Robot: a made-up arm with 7 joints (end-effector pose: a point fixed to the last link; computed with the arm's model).
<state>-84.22 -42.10 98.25 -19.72 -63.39 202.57 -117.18</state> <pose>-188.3 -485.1 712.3 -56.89 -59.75 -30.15</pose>
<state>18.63 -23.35 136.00 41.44 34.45 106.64 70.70</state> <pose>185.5 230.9 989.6 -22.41 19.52 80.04</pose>
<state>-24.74 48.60 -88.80 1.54 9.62 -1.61 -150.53</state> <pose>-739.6 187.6 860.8 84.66 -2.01 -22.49</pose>
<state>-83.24 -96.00 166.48 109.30 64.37 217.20 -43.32</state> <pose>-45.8 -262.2 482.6 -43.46 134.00 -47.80</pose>
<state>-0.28 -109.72 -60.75 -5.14 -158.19 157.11 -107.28</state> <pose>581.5 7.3 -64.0 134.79 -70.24 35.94</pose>
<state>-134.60 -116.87 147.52 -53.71 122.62 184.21 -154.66</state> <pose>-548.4 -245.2 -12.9 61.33 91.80 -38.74</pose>
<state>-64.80 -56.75 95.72 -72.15 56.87 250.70 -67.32</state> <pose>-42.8 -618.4 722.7 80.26 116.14 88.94</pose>
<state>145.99 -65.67 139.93 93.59 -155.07 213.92 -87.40</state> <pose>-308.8 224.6 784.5 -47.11 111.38 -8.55</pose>
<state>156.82 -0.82 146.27 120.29 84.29 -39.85 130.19</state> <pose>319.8 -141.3 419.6 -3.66 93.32 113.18</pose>
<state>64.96 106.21 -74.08 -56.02 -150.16 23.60 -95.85</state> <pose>-609.0 -443.0 165.5 -116.68 55.13 53.54</pose>
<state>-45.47 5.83 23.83 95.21 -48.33 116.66 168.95</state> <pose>234.6 -91.2 938.4 -41.03 65.16 -55.84</pose>
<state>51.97 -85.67 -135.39 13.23 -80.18 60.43 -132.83</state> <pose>668.9 626.7 265.4 -54.05 -30.30 -103.81</pose>
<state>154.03 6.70 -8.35 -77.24 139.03 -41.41 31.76</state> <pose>323.8 -357.6 788.2 100.54 -91.06 -43.60</pose>
